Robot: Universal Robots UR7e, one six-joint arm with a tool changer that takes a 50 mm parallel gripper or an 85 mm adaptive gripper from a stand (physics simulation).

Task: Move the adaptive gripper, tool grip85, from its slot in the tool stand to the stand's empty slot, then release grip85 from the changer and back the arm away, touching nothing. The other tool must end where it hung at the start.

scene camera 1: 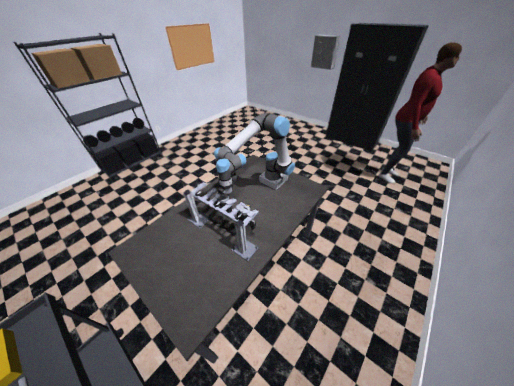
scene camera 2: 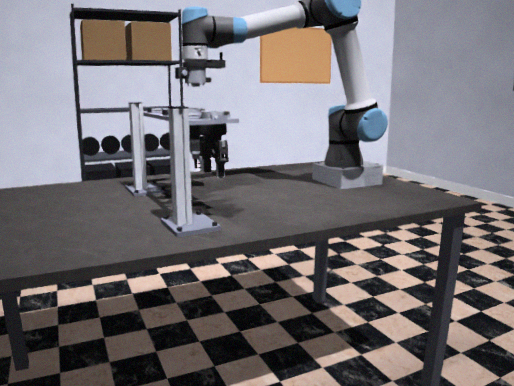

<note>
I see a tool stand [scene camera 2: 183, 223].
The tool stand shows as well in scene camera 1 [scene camera 1: 245, 249].
</note>
